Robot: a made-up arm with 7 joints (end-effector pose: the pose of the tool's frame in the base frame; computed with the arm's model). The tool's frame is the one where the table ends.
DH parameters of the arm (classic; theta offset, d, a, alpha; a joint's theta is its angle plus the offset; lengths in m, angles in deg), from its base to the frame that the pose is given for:
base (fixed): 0 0 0 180
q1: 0 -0.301 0 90
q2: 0 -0.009 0 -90
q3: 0 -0.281 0 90
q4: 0 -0.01 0 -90
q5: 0 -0.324 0 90
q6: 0 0 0 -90
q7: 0 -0.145 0 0
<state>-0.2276 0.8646 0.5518 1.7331 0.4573 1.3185 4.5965</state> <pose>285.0 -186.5 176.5 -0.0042 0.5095 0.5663 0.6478</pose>
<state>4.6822 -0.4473 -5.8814 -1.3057 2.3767 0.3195 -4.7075</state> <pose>-113.7 -555.3 447.0 -0.1285 0.5333 0.7684 0.3296</pose>
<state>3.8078 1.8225 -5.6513 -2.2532 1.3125 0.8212 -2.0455</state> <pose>-158.8 -7.5 626.4 0.2110 -0.9726 0.0444 0.0865</pose>
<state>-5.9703 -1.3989 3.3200 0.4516 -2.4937 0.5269 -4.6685</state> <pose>-695.4 207.2 277.2 -0.2606 0.6921 -0.2443 0.6272</pose>
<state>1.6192 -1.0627 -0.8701 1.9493 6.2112 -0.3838 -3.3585</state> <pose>322.4 -19.2 640.3 -0.4657 -0.7581 0.0446 0.4543</pose>
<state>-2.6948 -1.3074 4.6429 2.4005 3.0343 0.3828 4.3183</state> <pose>-163.3 -299.3 287.4 0.5037 0.4229 0.7532 0.0031</pose>
